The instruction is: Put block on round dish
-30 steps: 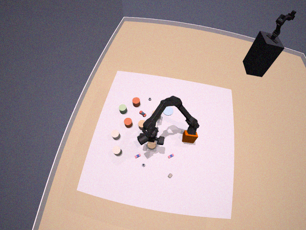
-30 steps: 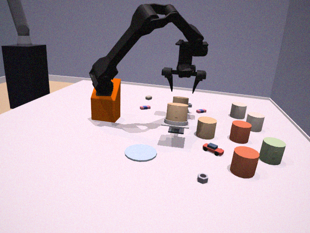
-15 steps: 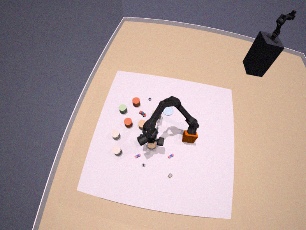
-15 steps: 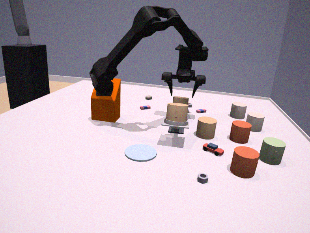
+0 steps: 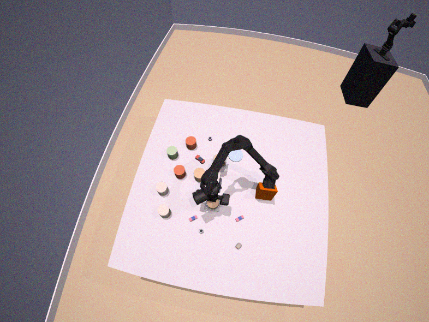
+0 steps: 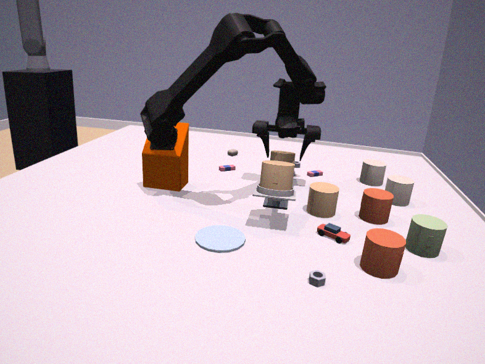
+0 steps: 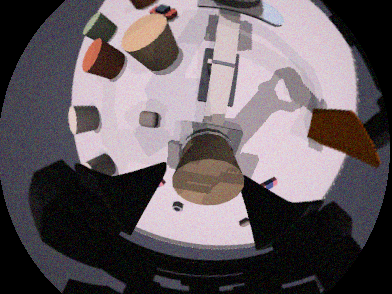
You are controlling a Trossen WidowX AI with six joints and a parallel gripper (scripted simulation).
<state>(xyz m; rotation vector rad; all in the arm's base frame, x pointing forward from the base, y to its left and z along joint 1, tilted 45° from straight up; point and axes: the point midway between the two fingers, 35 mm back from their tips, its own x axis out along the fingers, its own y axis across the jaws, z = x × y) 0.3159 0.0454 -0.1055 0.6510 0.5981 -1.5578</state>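
My gripper tip is now 30 mm above the grey block. From my gripper tip the other things lie so: pale blue round dish: 120 mm behind, 360 mm to the right, 70 mm below; then toy car: 110 mm ahead, 300 mm to the right, 60 mm below; then balance: 10 mm behind, 140 mm to the right, 30 mm below.
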